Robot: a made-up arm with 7 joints. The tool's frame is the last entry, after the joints.
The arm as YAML. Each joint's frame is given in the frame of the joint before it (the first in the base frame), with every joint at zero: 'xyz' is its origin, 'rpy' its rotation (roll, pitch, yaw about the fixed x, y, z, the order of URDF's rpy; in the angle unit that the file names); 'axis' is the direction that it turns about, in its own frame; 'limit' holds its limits. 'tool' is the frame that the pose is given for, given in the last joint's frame.
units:
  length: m
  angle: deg
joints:
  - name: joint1
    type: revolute
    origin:
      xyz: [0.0, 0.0, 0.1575]
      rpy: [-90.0, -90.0, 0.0]
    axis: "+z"
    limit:
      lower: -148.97
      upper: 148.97
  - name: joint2
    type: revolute
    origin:
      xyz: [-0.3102, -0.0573, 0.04]
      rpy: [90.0, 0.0, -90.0]
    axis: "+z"
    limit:
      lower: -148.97
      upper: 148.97
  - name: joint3
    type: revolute
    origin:
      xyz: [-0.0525, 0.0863, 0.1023]
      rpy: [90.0, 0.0, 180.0]
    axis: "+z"
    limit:
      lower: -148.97
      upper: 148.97
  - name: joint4
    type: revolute
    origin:
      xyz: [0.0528, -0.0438, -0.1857]
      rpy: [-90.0, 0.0, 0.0]
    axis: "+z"
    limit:
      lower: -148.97
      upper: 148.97
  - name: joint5
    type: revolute
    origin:
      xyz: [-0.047, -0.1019, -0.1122]
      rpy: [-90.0, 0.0, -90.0]
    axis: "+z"
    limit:
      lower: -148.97
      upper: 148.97
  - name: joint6
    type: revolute
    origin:
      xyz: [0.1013, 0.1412, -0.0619]
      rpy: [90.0, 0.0, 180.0]
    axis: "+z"
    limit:
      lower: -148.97
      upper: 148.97
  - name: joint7
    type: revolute
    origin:
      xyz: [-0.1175, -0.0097, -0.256]
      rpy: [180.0, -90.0, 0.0]
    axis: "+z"
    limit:
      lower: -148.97
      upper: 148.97
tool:
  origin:
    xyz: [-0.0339, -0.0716, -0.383]
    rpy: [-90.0, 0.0, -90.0]
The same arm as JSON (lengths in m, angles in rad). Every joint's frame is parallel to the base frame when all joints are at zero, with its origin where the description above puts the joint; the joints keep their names.
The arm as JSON. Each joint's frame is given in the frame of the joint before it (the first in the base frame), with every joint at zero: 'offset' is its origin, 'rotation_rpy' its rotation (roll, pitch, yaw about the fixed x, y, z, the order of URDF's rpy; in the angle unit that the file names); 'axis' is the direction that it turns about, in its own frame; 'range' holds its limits. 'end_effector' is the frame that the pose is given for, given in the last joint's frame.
{
  "length_unit": "m",
  "angle_unit": "rad",
  "chain": [
    {
      "id": "joint1",
      "offset": [
        0.0,
        0.0,
        0.1575
      ],
      "rotation_rpy": [
        0.0,
        0.0,
        0.0
      ],
      "axis": "+y",
      "range": [
        -2.6,
        2.6
      ]
    },
    {
      "id": "joint2",
      "offset": [
        -0.0573,
        0.04,
        -0.3102
      ],
      "rotation_rpy": [
        0.0,
        0.0,
        0.0
      ],
      "axis": "-z",
      "range": [
        -2.6,
        2.6
      ]
    },
    {
      "id": "joint3",
      "offset": [
        0.0525,
        0.0863,
        -0.1023
      ],
      "rotation_rpy": [
        0.0,
        0.0,
        0.0
      ],
      "axis": "+y",
      "range": [
        -2.6,
        2.6
      ]
    },
    {
      "id": "joint4",
      "offset": [
        0.0528,
        -0.1857,
        0.0438
      ],
      "rotation_rpy": [
        0.0,
        0.0,
        0.0
      ],
      "axis": "-z",
      "range": [
        -2.6,
        2.6
      ]
    },
    {
      "id": "joint5",
      "offset": [
        -0.047,
        0.1019,
        0.1122
      ],
      "rotation_rpy": [
        0.0,
        0.0,
        0.0
      ],
      "axis": "+x",
      "range": [
        -2.6,
        2.6
      ]
    },
    {
      "id": "joint6",
      "offset": [
        -0.0619,
        0.1013,
        0.1412
      ],
      "rotation_rpy": [
        0.0,
        0.0,
        0.0
      ],
      "axis": "+z",
      "range": [
        -2.6,
        2.6
      ]
    },
    {
      "id": "joint7",
      "offset": [
        -0.0097,
        0.1175,
        -0.256
      ],
      "rotation_rpy": [
        0.0,
        0.0,
        0.0
      ],
      "axis": "-y",
      "range": [
        -2.6,
        2.6
      ]
    }
  ],
  "end_effector": {
    "offset": [
      0.0716,
      0.383,
      -0.0339
    ],
    "rotation_rpy": [
      0.0,
      0.0,
      0.0
    ]
  }
}

